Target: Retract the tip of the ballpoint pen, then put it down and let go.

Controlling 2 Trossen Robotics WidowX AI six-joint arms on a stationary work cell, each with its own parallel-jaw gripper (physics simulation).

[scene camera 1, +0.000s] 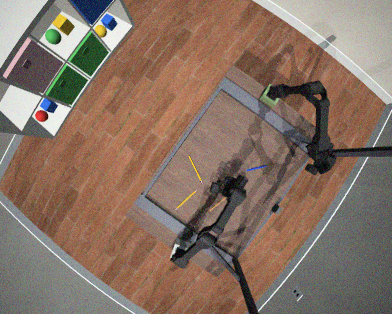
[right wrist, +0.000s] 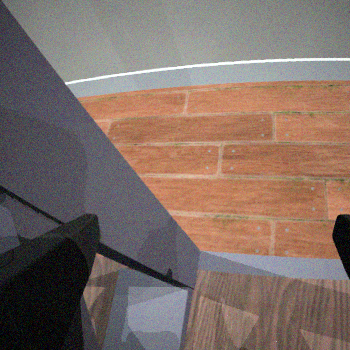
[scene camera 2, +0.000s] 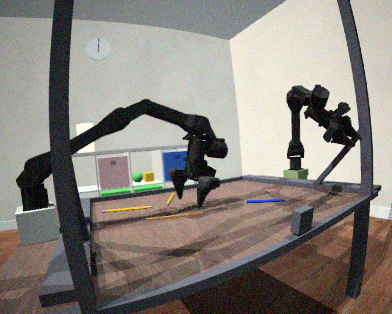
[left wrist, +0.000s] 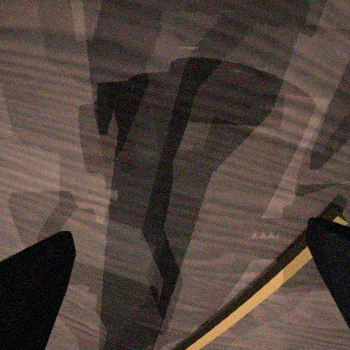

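Pixels of known places: left gripper, fingertip midpoint: (scene camera 1: 221, 190) (scene camera 2: 189, 203) (left wrist: 191, 237); right gripper, fingertip midpoint: (right wrist: 219, 227) (scene camera 2: 357, 142); left arm's base, link origin: (scene camera 1: 180, 253) (scene camera 2: 35, 207); right arm's base, link origin: (scene camera 1: 272, 94) (scene camera 2: 295, 169).
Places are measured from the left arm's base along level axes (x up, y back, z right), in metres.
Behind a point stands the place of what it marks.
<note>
A slim blue pen (scene camera 1: 257, 168) {y -0.653, x -0.073, z 0.274 m} (scene camera 2: 265, 201) {y -0.650, x -0.078, z 0.273 m} lies flat on the table; it is too small to tell whether its tip is out. My left gripper (scene camera 1: 227, 185) {y -0.452, x -0.055, z 0.104 m} (scene camera 2: 189, 201) {y -0.452, x -0.055, z 0.104 m} (left wrist: 191, 237) {y -0.452, x -0.055, z 0.104 m} is open and empty, pointing down over the middle of the table. In scene camera 2 it is to the left of the pen, apart from it. My right gripper (scene camera 1: 320, 169) (scene camera 2: 352, 142) {y -0.813, x 0.105, z 0.563 m} (right wrist: 219, 227) {y -0.813, x 0.105, z 0.563 m} is open and empty, raised by the frame post at the table's right side in scene camera 2. The pen does not show in either wrist view.
An orange-tan stick (scene camera 1: 217, 204) {y -0.355, x -0.075, z 0.115 m} (scene camera 2: 175, 216) {y -0.374, x -0.077, z 0.128 m} (left wrist: 270, 284) {y -0.408, x -0.075, z 0.143 m} lies near the left gripper, passing by one finger in the left wrist view. Two yellow pencils (scene camera 1: 195, 169) {y -0.514, x -0.076, z -0.091 m} (scene camera 1: 186, 200) {y -0.318, x -0.076, z -0.079 m} lie farther off. A grey block (scene camera 2: 302, 220) {y -0.432, x -0.045, z 0.489 m} stands at the table's edge, near a frame post (scene camera 2: 359, 90) {y -0.857, x 0.285, z 0.582 m}.
</note>
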